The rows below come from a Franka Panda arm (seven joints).
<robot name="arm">
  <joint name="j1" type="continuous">
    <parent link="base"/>
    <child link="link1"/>
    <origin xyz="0 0 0.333"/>
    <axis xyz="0 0 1"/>
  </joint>
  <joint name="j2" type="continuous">
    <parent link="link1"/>
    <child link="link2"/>
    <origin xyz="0 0 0"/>
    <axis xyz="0 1 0"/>
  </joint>
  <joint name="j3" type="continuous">
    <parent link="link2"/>
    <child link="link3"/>
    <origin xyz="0 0 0.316"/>
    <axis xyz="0 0 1"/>
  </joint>
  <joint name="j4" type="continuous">
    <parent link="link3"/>
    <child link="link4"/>
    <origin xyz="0.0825 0 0"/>
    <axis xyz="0 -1 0"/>
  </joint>
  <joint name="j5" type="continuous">
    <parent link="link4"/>
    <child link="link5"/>
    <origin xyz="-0.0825 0 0.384"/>
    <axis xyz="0 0 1"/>
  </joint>
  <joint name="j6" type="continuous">
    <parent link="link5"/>
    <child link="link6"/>
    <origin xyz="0 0 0"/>
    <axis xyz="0 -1 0"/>
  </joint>
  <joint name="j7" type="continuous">
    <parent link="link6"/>
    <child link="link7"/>
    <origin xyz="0.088 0 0"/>
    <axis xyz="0 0 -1"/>
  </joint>
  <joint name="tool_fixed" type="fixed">
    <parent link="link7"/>
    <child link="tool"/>
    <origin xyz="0 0 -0.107" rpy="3.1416 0 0"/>
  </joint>
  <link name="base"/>
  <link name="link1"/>
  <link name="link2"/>
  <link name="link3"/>
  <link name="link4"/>
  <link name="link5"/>
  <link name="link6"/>
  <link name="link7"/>
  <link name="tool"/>
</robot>
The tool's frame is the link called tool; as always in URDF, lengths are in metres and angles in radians. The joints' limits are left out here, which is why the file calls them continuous.
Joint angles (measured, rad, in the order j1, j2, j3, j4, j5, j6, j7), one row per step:
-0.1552, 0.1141, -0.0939, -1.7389, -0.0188, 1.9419, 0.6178
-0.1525, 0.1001, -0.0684, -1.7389, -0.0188, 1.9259, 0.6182
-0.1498, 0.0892, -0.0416, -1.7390, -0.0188, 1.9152, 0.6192
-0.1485, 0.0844, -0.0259, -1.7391, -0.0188, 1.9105, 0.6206
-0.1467, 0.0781, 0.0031, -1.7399, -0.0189, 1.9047, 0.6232
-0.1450, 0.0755, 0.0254, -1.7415, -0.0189, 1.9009, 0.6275
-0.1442, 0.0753, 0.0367, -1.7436, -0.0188, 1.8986, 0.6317
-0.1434, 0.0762, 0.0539, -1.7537, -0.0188, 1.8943, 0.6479
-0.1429, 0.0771, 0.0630, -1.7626, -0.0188, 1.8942, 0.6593
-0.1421, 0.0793, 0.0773, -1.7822, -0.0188, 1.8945, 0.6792
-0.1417, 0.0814, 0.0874, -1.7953, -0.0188, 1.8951, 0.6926
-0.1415, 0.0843, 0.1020, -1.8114, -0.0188, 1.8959, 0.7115
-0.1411, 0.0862, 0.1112, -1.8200, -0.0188, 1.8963, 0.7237
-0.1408, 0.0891, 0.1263, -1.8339, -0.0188, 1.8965, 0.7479
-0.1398, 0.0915, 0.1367, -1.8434, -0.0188, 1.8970, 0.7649
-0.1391, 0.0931, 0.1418, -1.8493, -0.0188, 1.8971, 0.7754
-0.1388, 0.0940, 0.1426, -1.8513, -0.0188, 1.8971, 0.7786
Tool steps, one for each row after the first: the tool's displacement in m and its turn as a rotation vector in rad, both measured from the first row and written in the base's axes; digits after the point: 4 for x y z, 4 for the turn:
-0.0002, 0.0167, 0.0068, 0.0042, 0.0013, 0.0272
0.0003, 0.0340, 0.0121, 0.0073, 0.0007, 0.0554
0.0007, 0.0440, 0.0145, 0.0089, 0.0004, 0.0708
0.0017, 0.0619, 0.0173, 0.0114, 0.0004, 0.0988
0.0025, 0.0758, 0.0177, 0.0139, 0.0028, 0.1184
0.0028, 0.0829, 0.0166, 0.0158, 0.0066, 0.1262
0.0024, 0.0934, 0.0107, 0.0207, 0.0211, 0.1279
0.0020, 0.0990, 0.0059, 0.0236, 0.0305, 0.1260
0.0005, 0.1078, -0.0049, 0.0286, 0.0511, 0.1211
-0.0005, 0.1139, -0.0123, 0.0318, 0.0652, 0.1182
-0.0019, 0.1225, -0.0216, 0.0354, 0.0827, 0.1140
-0.0026, 0.1280, -0.0267, 0.0374, 0.0924, 0.1113
-0.0042, 0.1369, -0.0349, 0.0403, 0.1084, 0.1024
-0.0053, 0.1434, -0.0407, 0.0420, 0.1194, 0.0967
-0.0061, 0.1467, -0.0444, 0.0429, 0.1265, 0.0919
-0.0063, 0.1473, -0.0458, 0.0432, 0.1293, 0.0898

